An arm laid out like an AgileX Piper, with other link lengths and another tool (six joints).
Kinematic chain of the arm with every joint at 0, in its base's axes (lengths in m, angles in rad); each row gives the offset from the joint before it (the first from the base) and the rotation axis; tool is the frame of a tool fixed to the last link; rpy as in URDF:
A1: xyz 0 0 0.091 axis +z
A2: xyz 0 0 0 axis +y
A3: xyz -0.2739 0 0.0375 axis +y
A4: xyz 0.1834 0 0.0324 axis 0.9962 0 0.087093
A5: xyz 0 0 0 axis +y
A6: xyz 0.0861 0 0.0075 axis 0.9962 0 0.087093
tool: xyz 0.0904 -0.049 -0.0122 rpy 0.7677 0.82 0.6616
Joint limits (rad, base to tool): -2.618..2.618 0..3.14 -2.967..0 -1.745..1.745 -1.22..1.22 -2.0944..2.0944
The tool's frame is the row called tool.
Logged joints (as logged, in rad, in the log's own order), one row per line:
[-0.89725, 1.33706, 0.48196, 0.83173, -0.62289, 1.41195]
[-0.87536, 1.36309, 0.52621, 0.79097, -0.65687, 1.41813]
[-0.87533, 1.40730, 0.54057, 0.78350, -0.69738, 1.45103]
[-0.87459, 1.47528, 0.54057, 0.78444, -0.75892, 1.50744]
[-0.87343, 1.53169, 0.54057, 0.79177, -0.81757, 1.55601]
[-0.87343, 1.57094, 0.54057, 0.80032, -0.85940, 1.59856]
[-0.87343, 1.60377, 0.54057, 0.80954, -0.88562, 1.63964]
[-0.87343, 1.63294, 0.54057, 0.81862, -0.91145, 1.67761]
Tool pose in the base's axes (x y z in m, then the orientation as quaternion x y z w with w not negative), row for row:
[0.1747, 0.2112, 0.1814, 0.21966, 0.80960, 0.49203, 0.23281]
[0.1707, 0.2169, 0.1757, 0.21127, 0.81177, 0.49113, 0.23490]
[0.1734, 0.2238, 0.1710, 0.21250, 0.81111, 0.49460, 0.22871]
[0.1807, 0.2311, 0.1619, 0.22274, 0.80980, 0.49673, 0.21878]
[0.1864, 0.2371, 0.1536, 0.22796, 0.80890, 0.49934, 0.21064]
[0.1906, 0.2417, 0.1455, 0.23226, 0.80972, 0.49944, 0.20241]
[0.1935, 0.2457, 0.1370, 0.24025, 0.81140, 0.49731, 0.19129]
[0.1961, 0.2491, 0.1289, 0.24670, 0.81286, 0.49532, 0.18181]
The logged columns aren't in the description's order. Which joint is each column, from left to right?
Columns, left to right: A3, A4, A1, A5, A6, A2.
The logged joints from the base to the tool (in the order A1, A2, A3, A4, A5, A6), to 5 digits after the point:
[0.48196, 1.41195, -0.89725, 1.33706, 0.83173, -0.62289]
[0.52621, 1.41813, -0.87536, 1.36309, 0.79097, -0.65687]
[0.54057, 1.45103, -0.87533, 1.40730, 0.78350, -0.69738]
[0.54057, 1.50744, -0.87459, 1.47528, 0.78444, -0.75892]
[0.54057, 1.55601, -0.87343, 1.53169, 0.79177, -0.81757]
[0.54057, 1.59856, -0.87343, 1.57094, 0.80032, -0.85940]
[0.54057, 1.63964, -0.87343, 1.60377, 0.80954, -0.88562]
[0.54057, 1.67761, -0.87343, 1.63294, 0.81862, -0.91145]

